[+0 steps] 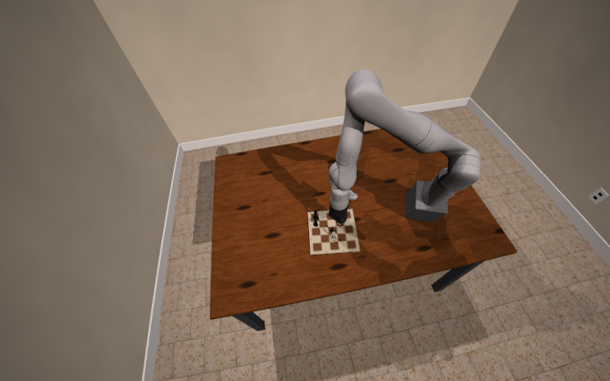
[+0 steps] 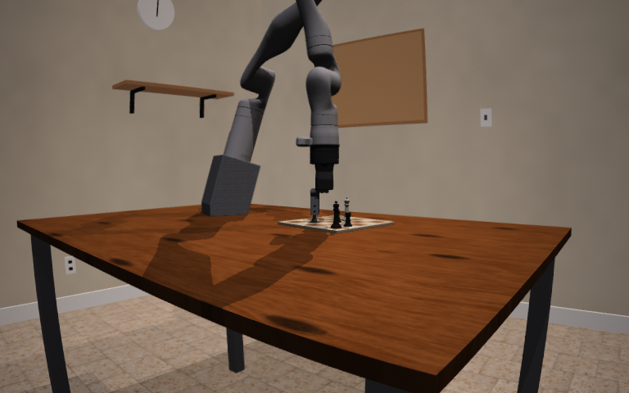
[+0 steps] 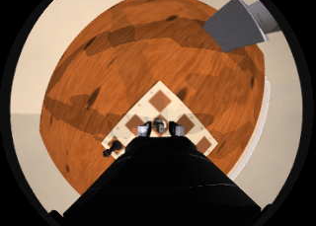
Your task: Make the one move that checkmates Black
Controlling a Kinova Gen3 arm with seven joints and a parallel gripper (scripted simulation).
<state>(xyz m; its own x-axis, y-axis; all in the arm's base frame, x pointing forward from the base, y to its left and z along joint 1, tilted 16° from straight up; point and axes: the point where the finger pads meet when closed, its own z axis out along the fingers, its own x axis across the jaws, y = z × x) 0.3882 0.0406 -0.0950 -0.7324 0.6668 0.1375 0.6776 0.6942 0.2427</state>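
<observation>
Now: hand 10 mm above the small white piece. Round my hand: tall black piece: 110 mm ahead, 30 mm to the right, 10 mm below; tall white piece: 40 mm ahead, 80 mm to the left, 10 mm below; chessboard: 40 mm ahead, 40 mm to the left, 40 mm below.
</observation>
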